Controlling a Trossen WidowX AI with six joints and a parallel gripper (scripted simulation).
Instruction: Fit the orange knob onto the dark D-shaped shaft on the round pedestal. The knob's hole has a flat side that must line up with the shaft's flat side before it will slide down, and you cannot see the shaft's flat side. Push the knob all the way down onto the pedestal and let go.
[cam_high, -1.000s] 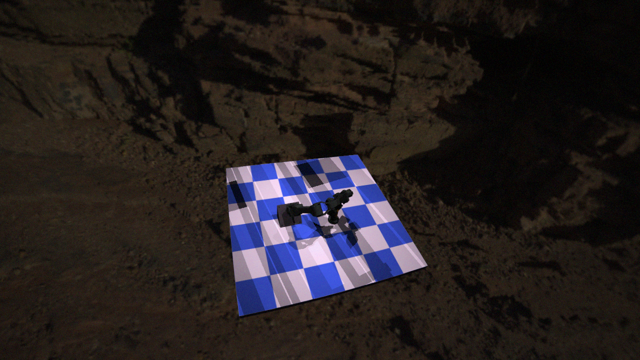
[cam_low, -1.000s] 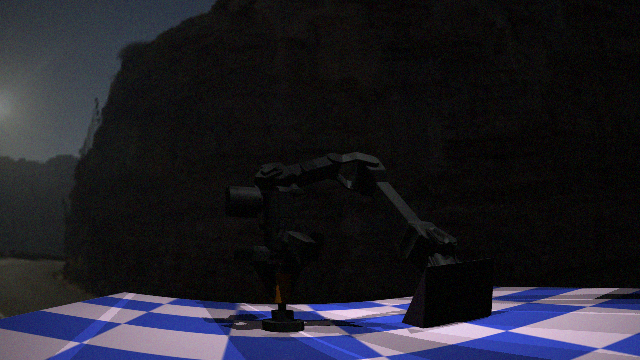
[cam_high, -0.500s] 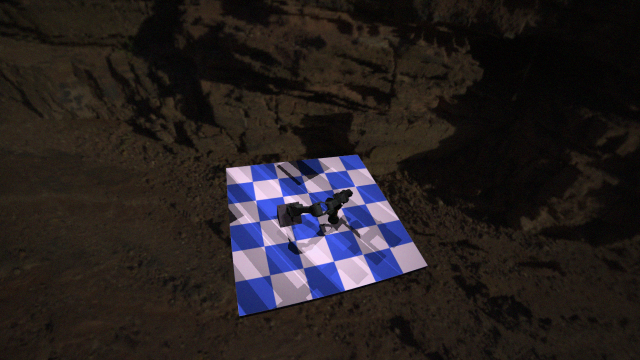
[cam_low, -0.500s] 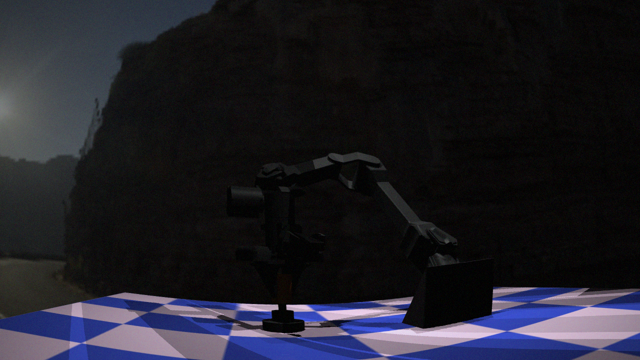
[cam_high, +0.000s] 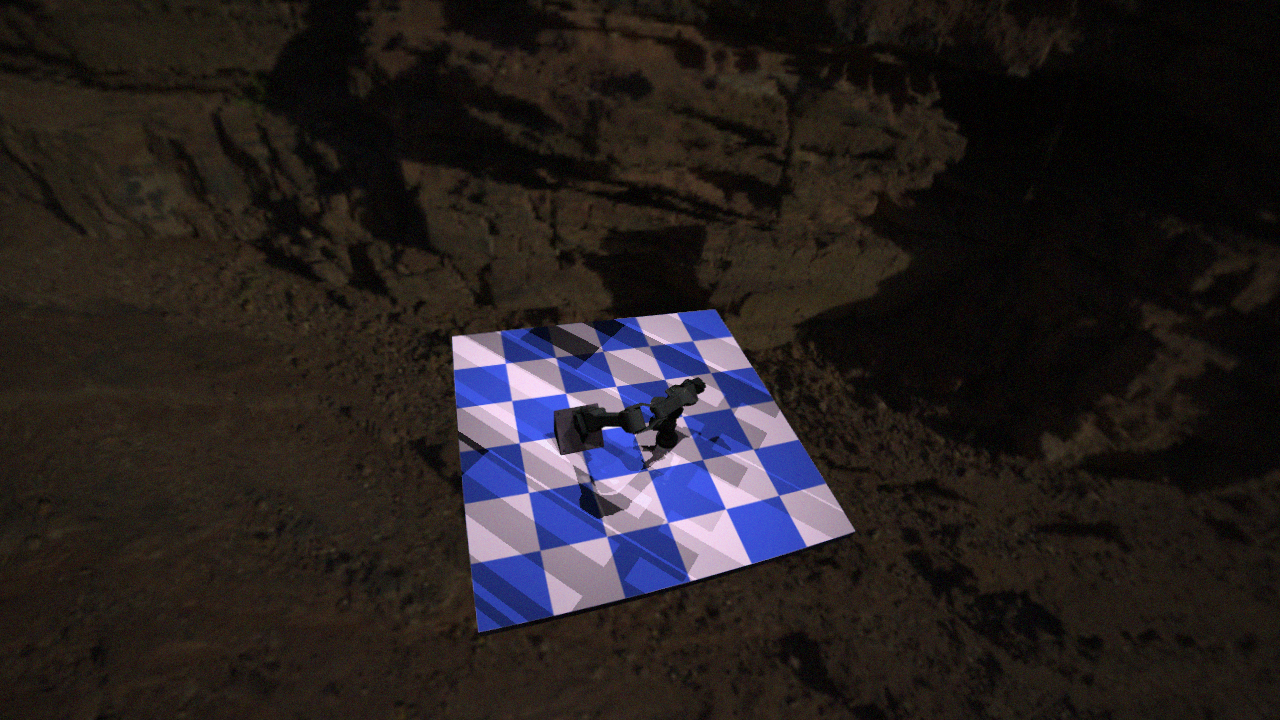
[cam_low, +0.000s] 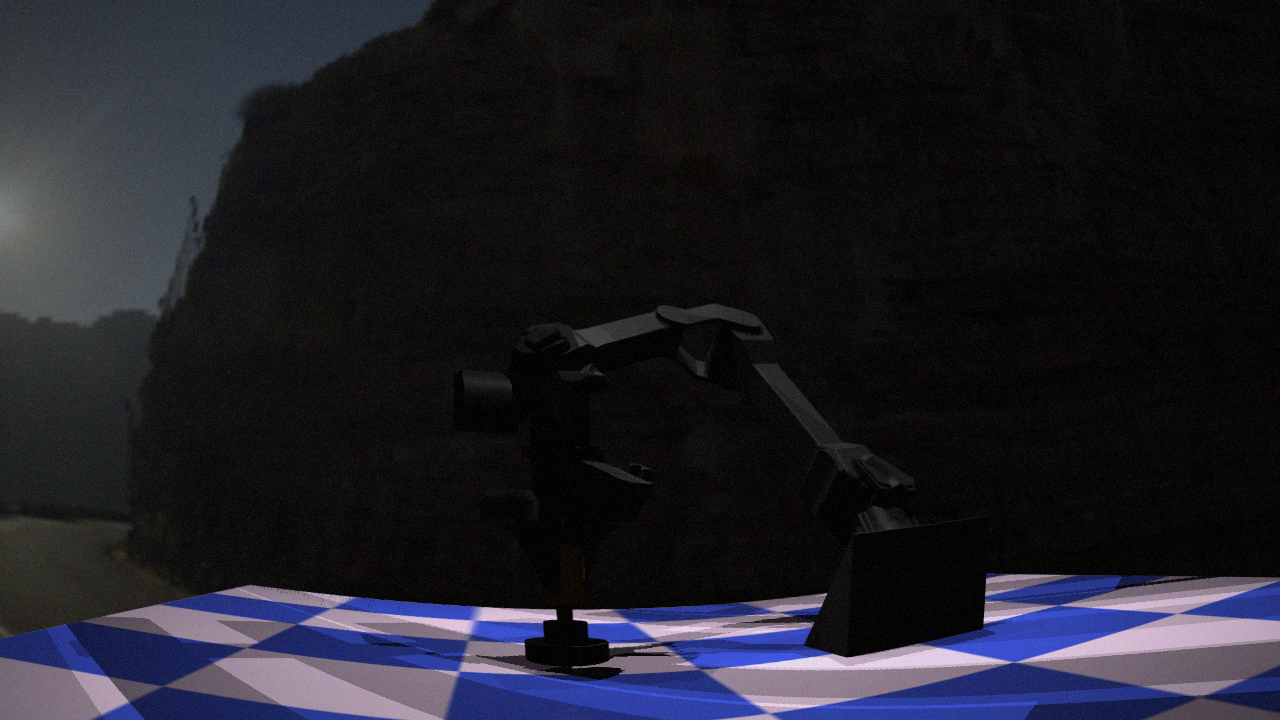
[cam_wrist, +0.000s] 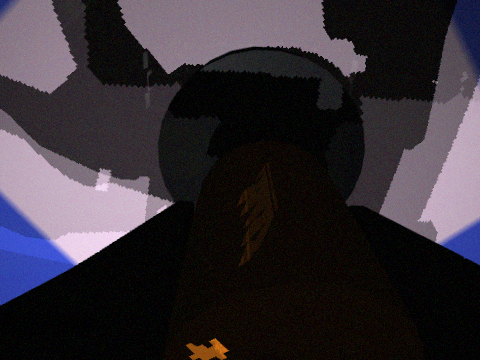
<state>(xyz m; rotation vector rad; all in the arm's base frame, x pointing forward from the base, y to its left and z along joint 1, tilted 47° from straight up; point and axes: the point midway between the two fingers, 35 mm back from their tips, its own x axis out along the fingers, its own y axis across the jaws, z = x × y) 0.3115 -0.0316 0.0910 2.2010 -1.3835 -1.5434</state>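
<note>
Right now my gripper tip is 20 mm below the orange knob. From my gripper tip the other things lie so: pedestal 40 mm below.
</note>
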